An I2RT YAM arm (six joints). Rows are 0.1 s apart.
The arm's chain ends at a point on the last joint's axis. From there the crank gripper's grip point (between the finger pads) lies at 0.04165 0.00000 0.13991 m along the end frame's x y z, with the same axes.
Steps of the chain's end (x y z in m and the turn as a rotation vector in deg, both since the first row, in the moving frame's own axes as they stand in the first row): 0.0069, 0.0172, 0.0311, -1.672, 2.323, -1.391; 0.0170, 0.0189, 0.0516, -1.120, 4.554, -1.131; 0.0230, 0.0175, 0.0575, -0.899, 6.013, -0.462; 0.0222, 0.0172, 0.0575, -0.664, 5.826, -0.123; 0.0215, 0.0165, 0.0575, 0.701, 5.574, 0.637; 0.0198, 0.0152, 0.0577, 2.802, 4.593, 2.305; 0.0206, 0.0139, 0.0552, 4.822, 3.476, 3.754; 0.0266, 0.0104, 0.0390, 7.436, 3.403, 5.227
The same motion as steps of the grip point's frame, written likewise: 0.0126, 0.0202, 0.0293, -1.672, 2.323, -1.391; 0.0280, 0.0207, 0.0478, -1.120, 4.554, -1.131; 0.0374, 0.0193, 0.0524, -0.899, 6.013, -0.462; 0.0362, 0.0187, 0.0525, -0.664, 5.826, -0.123; 0.0349, 0.0154, 0.0528, 0.701, 5.574, 0.637; 0.0310, 0.0103, 0.0538, 2.802, 4.593, 2.305; 0.0293, 0.0053, 0.0520, 4.822, 3.476, 3.754; 0.0355, -0.0034, 0.0354, 7.436, 3.403, 5.227
